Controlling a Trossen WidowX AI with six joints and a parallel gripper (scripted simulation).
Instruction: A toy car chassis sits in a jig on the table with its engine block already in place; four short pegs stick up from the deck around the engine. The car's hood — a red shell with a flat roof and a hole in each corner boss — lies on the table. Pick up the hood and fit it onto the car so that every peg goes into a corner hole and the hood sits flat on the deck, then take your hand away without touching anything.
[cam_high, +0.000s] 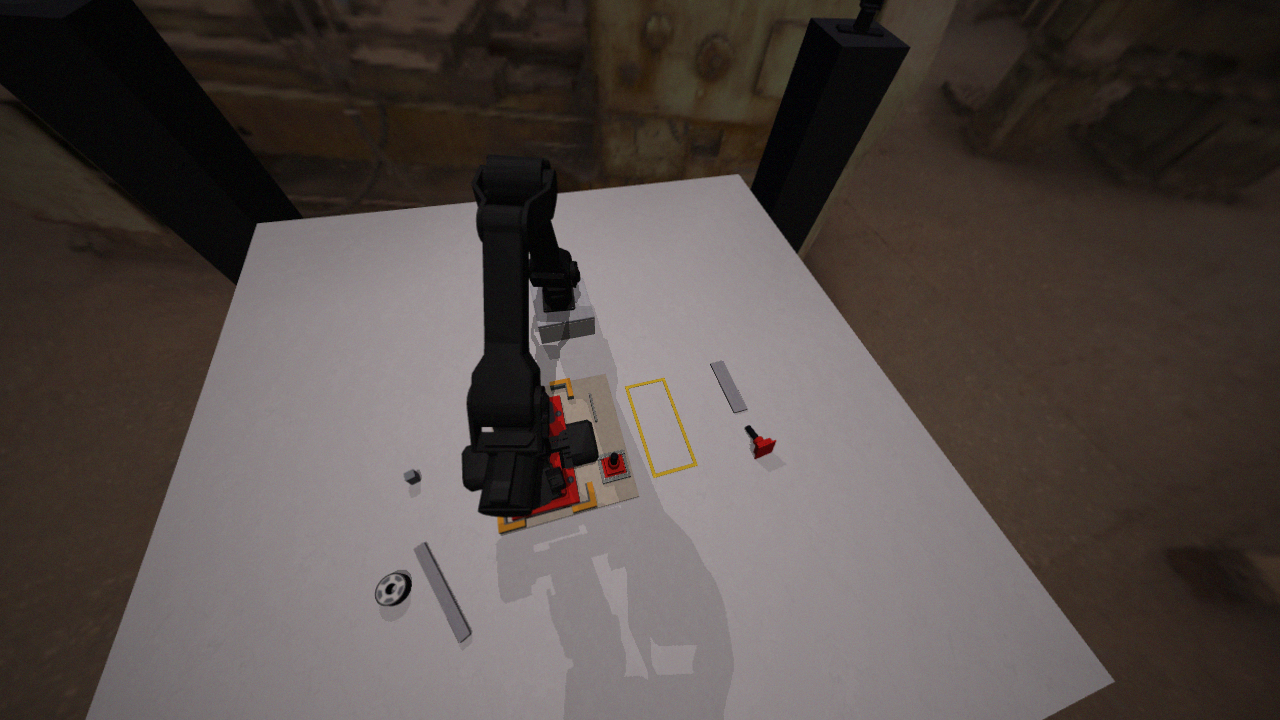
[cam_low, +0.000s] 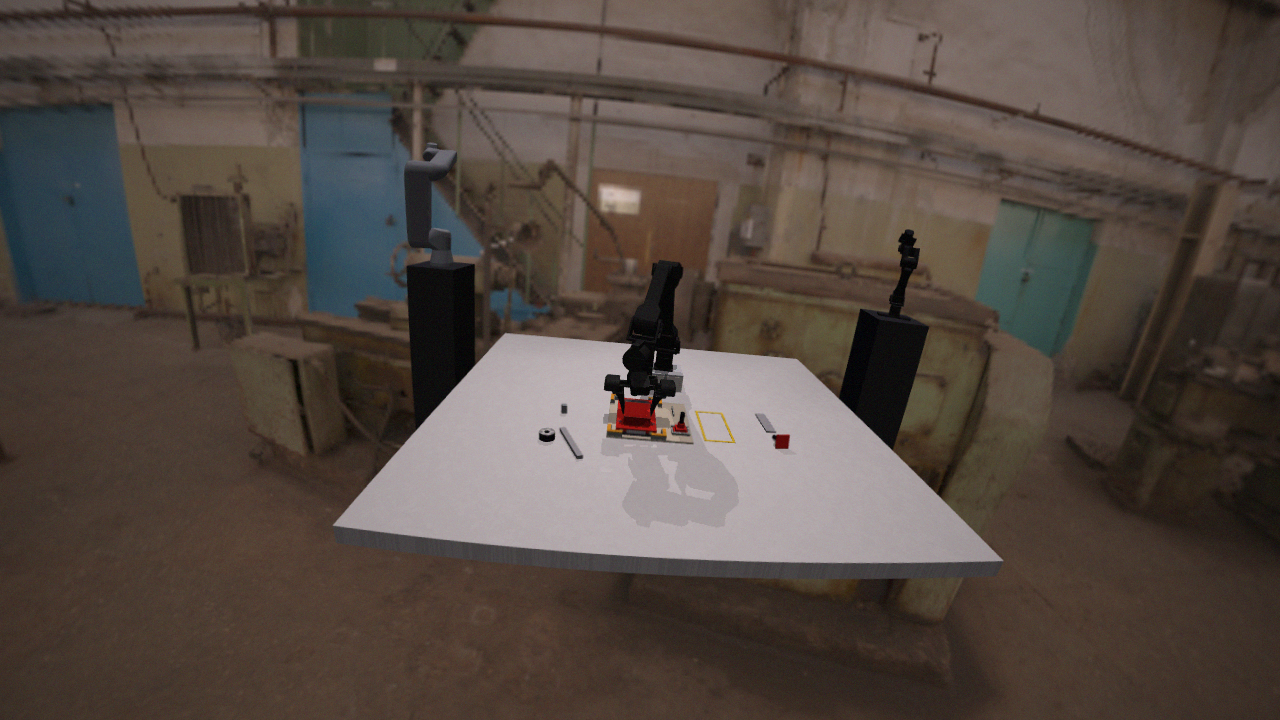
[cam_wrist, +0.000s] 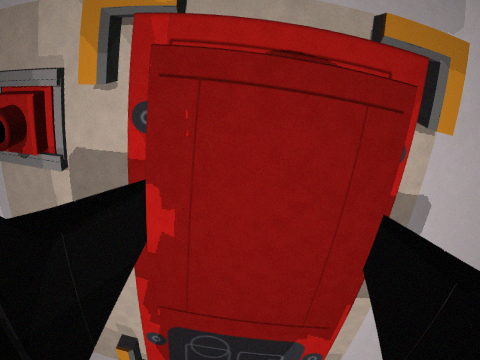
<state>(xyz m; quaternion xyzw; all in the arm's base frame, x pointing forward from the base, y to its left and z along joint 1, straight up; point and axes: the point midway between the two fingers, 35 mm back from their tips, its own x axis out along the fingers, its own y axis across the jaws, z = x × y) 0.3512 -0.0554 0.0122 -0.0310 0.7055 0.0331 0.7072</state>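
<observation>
Now: the red hood 1 cm above my gripper tip. Also, from my gripper tip: grey engine block (1 cm below); then wheel (21 cm to the right, 13 cm ahead, 3 cm below).
</observation>
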